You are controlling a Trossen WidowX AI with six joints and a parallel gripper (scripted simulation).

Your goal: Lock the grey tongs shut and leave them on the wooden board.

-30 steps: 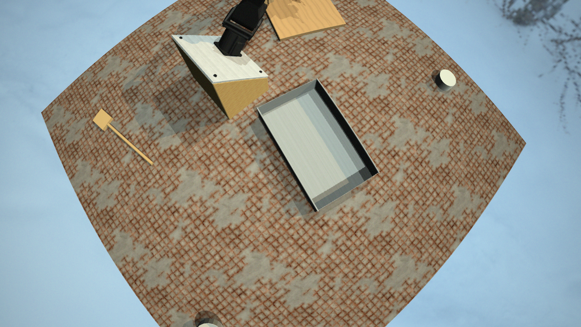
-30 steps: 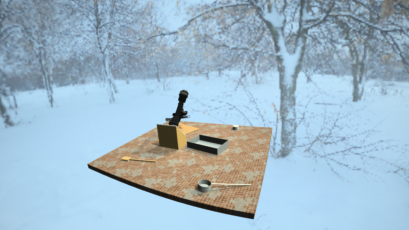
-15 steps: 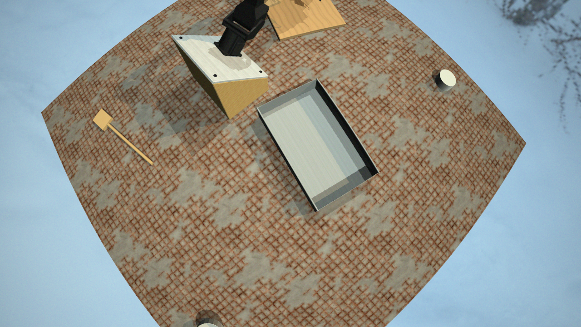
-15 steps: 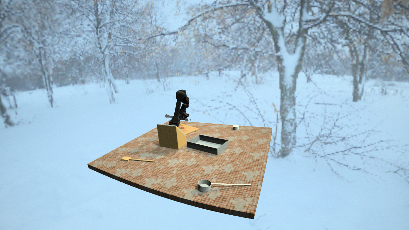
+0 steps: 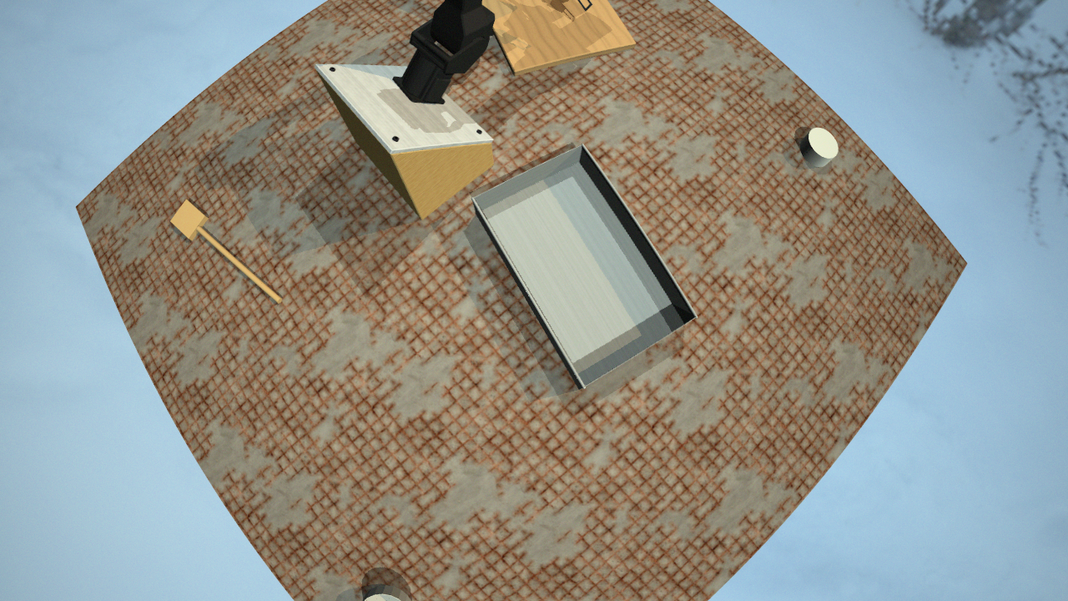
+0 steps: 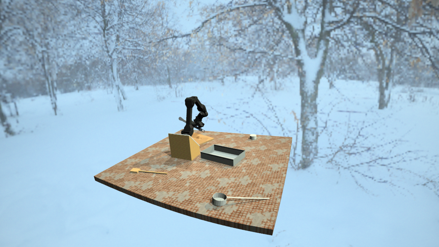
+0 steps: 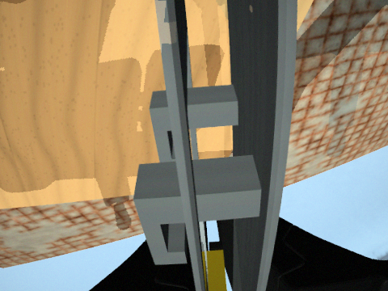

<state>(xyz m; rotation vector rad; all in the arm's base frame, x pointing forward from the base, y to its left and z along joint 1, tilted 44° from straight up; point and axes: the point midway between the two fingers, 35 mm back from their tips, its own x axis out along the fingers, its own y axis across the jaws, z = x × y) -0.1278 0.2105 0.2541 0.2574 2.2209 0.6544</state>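
My gripper tip is now 30 mm short of the yellow piece, 10 mm to the right of it and 30 mm below it. Also, from my gripper tip: wooden board 20 mm to the left, 110 mm below; then small white cylinder 570 mm ahead, 230 mm to the left, 100 mm below; then grey roasting tin 490 mm ahead, 270 mm to the right, 90 mm below.
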